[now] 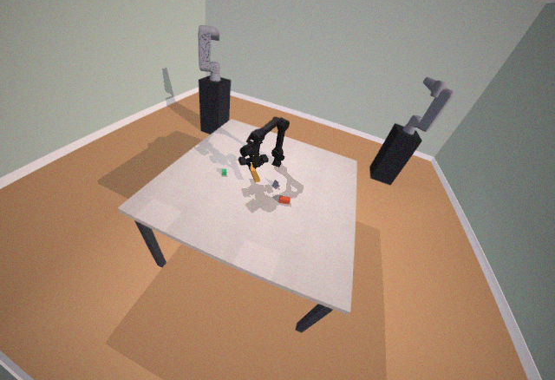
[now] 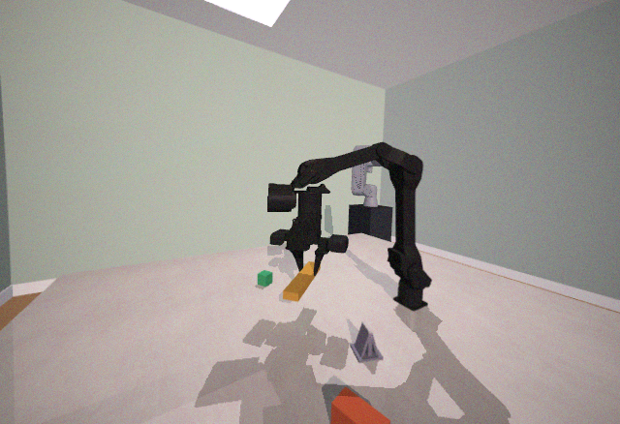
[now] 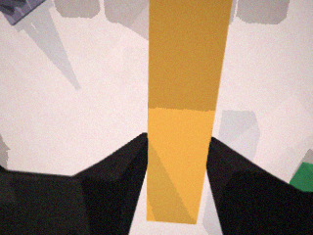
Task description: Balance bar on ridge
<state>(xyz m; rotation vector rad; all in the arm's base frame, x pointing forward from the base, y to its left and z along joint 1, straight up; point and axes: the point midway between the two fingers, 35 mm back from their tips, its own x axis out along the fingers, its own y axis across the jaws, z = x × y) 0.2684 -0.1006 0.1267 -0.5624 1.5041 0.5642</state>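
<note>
The bar lies 20 mm ahead of my gripper tip and 20 mm to the left of it. Also, from my gripper tip: green cube: 40 mm ahead, 190 mm to the right, 80 mm below; then red block: 80 mm ahead, 270 mm to the left, 80 mm below.
</note>
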